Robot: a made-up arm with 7 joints.
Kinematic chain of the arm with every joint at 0, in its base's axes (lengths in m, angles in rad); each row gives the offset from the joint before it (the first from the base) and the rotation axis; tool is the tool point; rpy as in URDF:
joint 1: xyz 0 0 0.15 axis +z
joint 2: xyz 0 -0.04 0.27 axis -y
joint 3: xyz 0 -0.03 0.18 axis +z
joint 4: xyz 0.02 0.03 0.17 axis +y
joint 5: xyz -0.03 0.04 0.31 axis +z
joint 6: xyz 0 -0.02 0.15 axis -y
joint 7: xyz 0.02 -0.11 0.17 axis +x
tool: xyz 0 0 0 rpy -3.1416 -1.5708 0
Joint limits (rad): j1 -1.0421..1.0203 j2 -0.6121..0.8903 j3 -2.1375..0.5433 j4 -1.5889..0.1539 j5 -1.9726..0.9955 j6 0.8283..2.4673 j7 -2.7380..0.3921
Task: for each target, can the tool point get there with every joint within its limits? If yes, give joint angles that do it. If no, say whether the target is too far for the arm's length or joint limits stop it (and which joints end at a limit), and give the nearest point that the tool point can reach.
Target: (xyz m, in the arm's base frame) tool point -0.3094 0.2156 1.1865
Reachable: yes | joints 0.4585 0.2315 -0.9489 -0.4015 -1.6503 1.2131 -0.9080
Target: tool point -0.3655 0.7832 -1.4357
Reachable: no: too far | nearest point -0.2717 0.4138 0.0662 | short by 1.549 m
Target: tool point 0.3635 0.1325 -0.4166
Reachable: no: joint limits stop it (at a limit: joint 2, joint 3, joint 4) | nearest point 0.4423 0.1612 0.2922 | short by 0.714 m
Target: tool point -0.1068 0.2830 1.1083
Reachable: yes | joints 0.7908 0.4048 -1.9189 -0.8441 -1.6748 1.3866 -0.3322
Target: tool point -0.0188 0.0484 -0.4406
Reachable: no: joint limits stop it (at a limit: joint 1, joint 2, joint 4) | nearest point -0.2146 0.3407 0.0930 | short by 0.639 m
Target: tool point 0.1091 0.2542 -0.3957
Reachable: no: joint limits stop it (at a limit: joint 1, joint 2, joint 4) | nearest point -0.0947 0.4187 0.1042 | short by 0.564 m
